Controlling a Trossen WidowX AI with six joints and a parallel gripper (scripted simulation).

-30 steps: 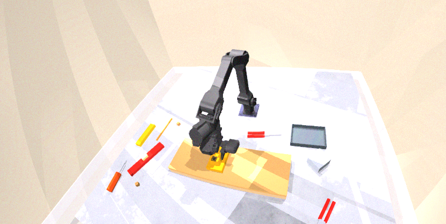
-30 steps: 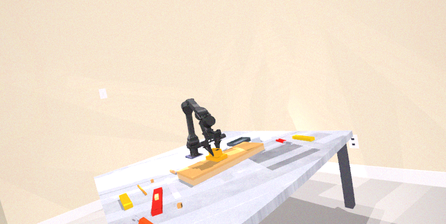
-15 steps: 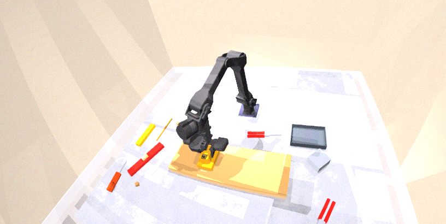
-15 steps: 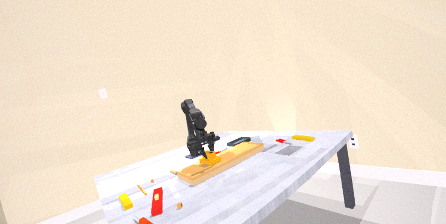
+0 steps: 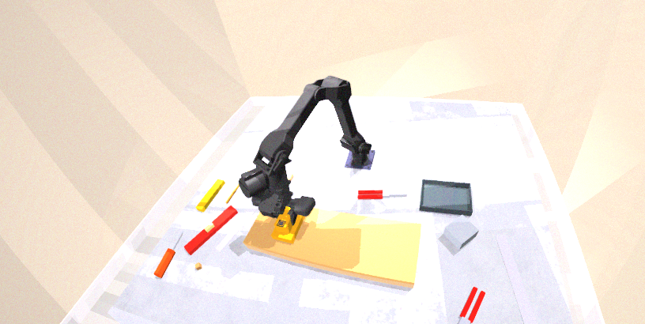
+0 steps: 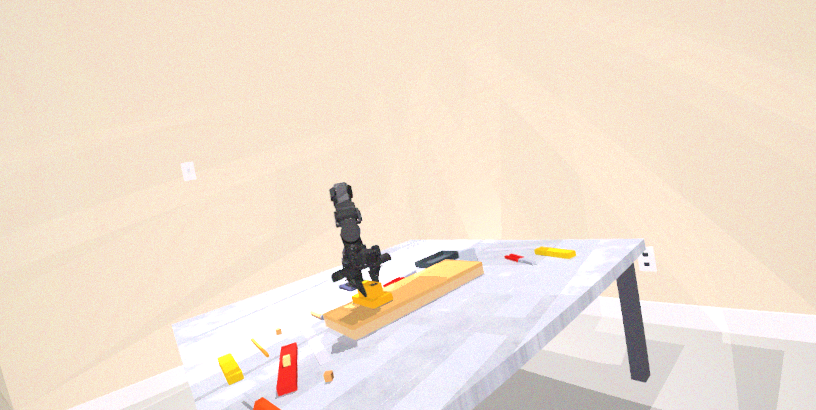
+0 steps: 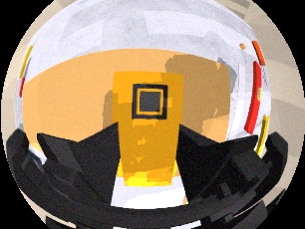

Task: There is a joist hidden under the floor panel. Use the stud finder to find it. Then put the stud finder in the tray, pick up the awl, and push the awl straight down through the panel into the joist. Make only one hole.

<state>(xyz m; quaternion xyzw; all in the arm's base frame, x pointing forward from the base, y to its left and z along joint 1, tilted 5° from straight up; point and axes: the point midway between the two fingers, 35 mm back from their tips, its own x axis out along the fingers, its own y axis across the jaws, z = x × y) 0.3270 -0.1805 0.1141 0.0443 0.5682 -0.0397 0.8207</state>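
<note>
Now: the dark tray 16 cm behind my gripper tip, 48 cm to the left of it and 5 cm below it. From my gripper tip the other things lie so: square light (2 cm ahead, 3 cm above); stud finder (1 cm ahead, 2 cm above); awl (18 cm behind, 9 cm to the right, 6 cm below).
</note>
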